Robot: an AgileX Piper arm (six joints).
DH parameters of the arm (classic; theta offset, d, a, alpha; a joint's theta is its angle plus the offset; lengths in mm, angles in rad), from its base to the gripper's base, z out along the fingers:
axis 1: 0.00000 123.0 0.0 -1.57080
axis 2: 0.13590 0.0 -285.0 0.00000
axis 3: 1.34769 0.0 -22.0 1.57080
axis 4: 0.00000 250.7 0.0 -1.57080
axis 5: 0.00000 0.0 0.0 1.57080
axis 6: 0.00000 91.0 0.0 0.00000
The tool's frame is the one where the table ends.
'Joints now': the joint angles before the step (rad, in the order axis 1, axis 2, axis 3, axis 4, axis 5, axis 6). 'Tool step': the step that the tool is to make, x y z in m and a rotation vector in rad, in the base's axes. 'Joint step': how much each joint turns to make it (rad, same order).
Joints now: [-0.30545, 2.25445, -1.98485, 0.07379, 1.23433, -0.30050]
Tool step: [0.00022, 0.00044, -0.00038, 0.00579, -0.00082, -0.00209]
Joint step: [-0.00001, 0.00088, 0.00000, 0.00570, 0.00000, 0.00106]
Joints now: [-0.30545, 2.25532, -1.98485, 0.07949, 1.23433, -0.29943]
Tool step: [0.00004, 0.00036, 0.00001, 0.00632, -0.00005, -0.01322]
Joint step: [-0.00001, 0.00002, -0.00001, 0.00416, 0.00087, 0.01271]
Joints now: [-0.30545, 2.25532, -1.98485, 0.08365, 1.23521, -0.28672]
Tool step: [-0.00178, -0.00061, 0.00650, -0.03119, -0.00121, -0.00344]
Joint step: [0.00343, -0.01426, 0.00003, -0.03196, 0.00293, 0.01285]
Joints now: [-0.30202, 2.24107, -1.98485, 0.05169, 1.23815, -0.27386]
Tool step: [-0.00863, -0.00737, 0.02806, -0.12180, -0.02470, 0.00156]
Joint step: [0.00020, -0.05981, 0.00002, -0.11282, 0.00000, 0.01455]
